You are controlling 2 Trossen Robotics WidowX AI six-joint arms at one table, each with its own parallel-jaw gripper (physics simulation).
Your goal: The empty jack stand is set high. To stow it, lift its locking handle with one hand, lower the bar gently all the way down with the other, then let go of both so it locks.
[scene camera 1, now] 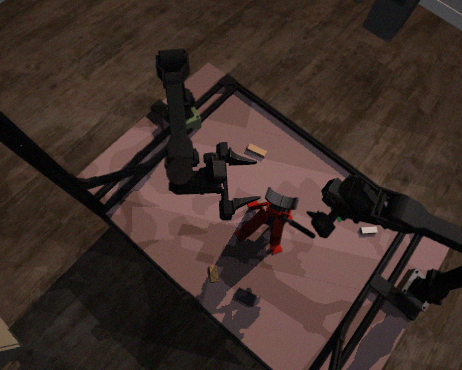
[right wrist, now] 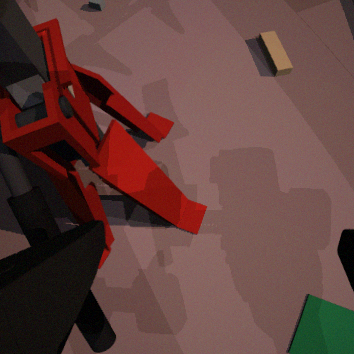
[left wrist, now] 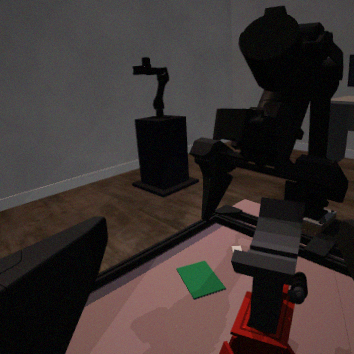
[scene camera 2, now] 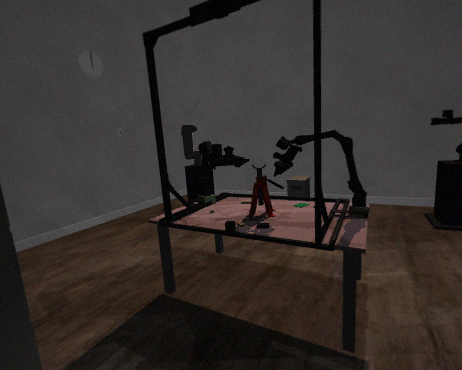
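Note:
The red jack stand (scene camera 1: 276, 232) (scene camera 2: 259, 184) (left wrist: 257, 339) (right wrist: 135, 165) stands upright on the table. Its dark bar, topped by a curved grey saddle (scene camera 1: 282, 200) (scene camera 2: 259, 172) (left wrist: 275, 237), is raised. The black locking handle (scene camera 1: 299, 226) (scene camera 2: 275, 183) (left wrist: 299, 288) (right wrist: 100, 330) sticks out and slopes down. My left gripper (scene camera 1: 256, 180) (scene camera 2: 247, 161) is open and empty, left of the saddle and slightly above its height. My right gripper (scene camera 1: 316, 222) (scene camera 2: 276, 173) (right wrist: 222, 237) is open and empty, above the handle; one finger overlaps the handle in its wrist view.
A green card (scene camera 2: 301, 205) (left wrist: 201, 280) (right wrist: 325, 325) and a white block (scene camera 1: 368, 230) (left wrist: 236, 248) lie near the right arm. A tan block (scene camera 1: 256, 150) (right wrist: 276, 52), a brown block (scene camera 1: 214, 273) and a dark block (scene camera 1: 246, 296) (scene camera 2: 263, 225) lie around the stand. Black frame beams edge the table.

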